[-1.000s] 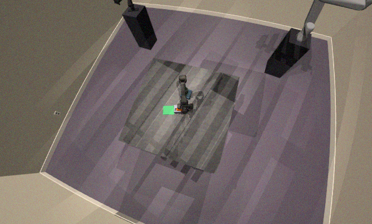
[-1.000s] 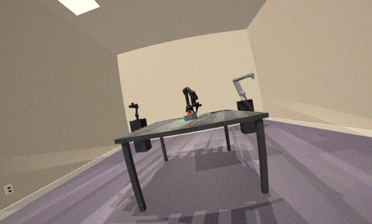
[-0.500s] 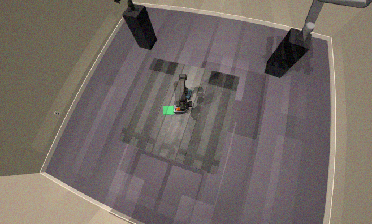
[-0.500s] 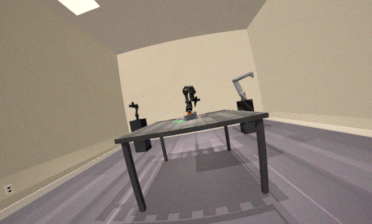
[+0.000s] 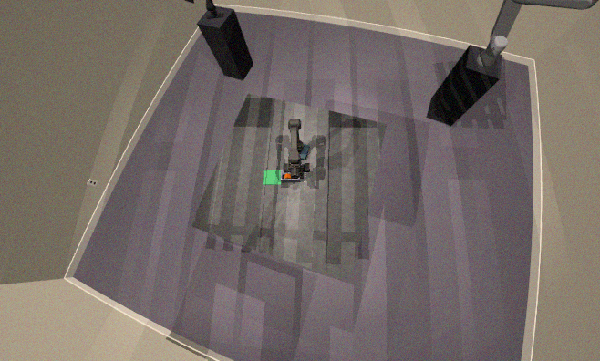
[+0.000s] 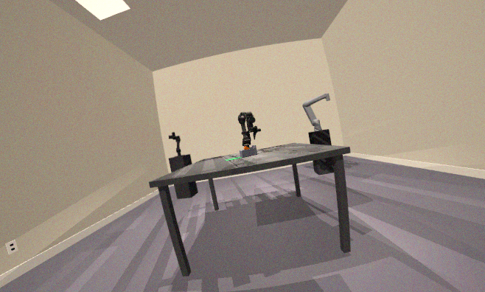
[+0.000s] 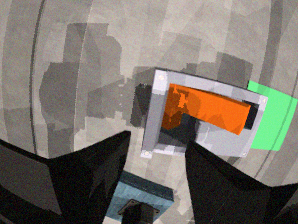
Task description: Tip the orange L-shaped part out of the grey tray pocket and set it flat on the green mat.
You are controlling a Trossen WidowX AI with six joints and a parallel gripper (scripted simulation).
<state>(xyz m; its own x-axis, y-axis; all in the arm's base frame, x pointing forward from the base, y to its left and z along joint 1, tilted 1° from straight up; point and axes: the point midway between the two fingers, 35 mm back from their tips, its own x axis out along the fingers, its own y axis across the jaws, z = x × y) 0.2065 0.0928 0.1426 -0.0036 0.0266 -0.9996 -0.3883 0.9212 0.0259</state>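
Now: the orange L-shaped part 10 mm ahead of my gripper tip, 40 mm to the right of it and 100 mm below it. Also, from my gripper tip: green mat 80 mm ahead, 210 mm to the right, 160 mm below; grey tray 20 mm ahead, 60 mm to the right, 150 mm below.
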